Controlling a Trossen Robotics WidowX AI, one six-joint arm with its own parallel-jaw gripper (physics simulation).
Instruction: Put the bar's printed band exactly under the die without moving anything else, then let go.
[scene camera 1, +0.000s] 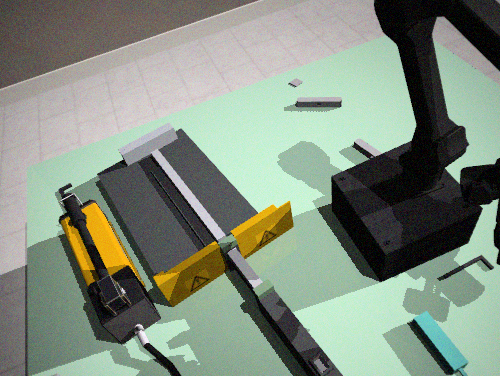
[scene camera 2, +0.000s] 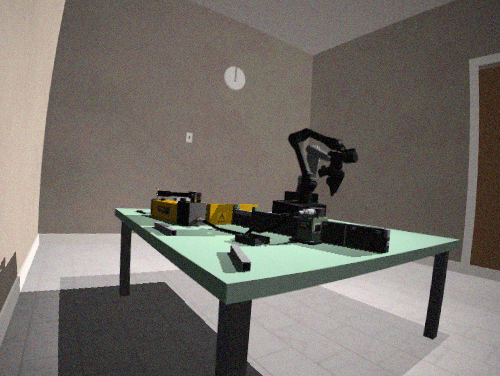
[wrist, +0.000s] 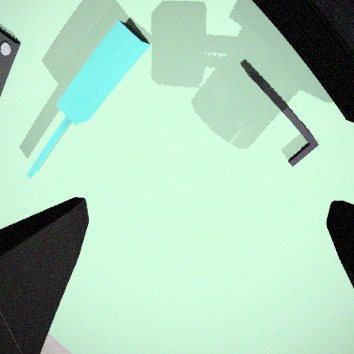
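Observation:
A long pale grey bar lies along a dark bed and passes through a gap between yellow guards. Past the guards it runs toward a dark channel, with a green piece at the gap and another at the channel's end. A dark green block stands among dark rails in scene camera 2. I cannot make out the die or the printed band. My gripper is open and empty, high above the table, away from the bar. Its fingertips are hidden in scene camera 1.
A teal-handled tool and a hex key lie near the arm's base. A yellow and black machine with a cable stands beside the bed. Short grey bars lie elsewhere.

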